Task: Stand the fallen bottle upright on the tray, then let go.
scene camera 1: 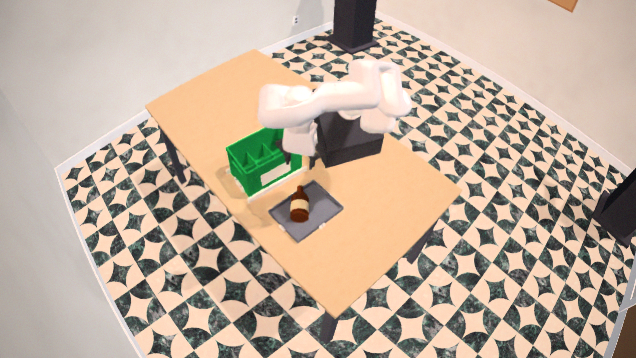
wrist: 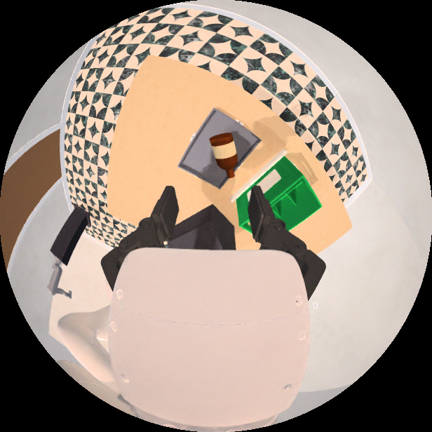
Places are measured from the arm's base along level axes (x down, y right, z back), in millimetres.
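Where they show: gripper, between the fingertips: (scene camera 1: 300, 164).
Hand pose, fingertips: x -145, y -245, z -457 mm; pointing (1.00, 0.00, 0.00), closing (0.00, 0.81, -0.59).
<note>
Each offset is from my fingertips to the top centre of the thing. "pt": to the spot under its first point. Level surfaces: height alone.
The brown bottle {dz +55, dx +310, dy +81 mm} (scene camera 1: 300, 205) (wrist: 224, 151) with a cream label lies on its side on the grey tray {pt dz +142, dx +384, dy +18 mm} (scene camera 1: 325, 206) (wrist: 197, 152). Its round base faces the scene camera, and its neck points toward the robot's side, reaching the tray's rim. My gripper (scene camera 1: 300, 162) (wrist: 212, 196) is open and empty. It hangs above the table beside the green crate, on the neck side of the bottle and apart from it. In the wrist view, the bottle shows beyond the two fingertips.
A green crate {dz +50, dx +214, dy +330 mm} (scene camera 1: 249, 181) (wrist: 292, 172) with compartments stands next to the tray, with a white strip along its foot. The black robot base (scene camera 1: 352, 147) (wrist: 222, 225) stands behind, on the wooden table {dx +389 mm} (scene camera 1: 390, 200) (wrist: 150, 140). The table's edge runs past the tray's far side from the base.
</note>
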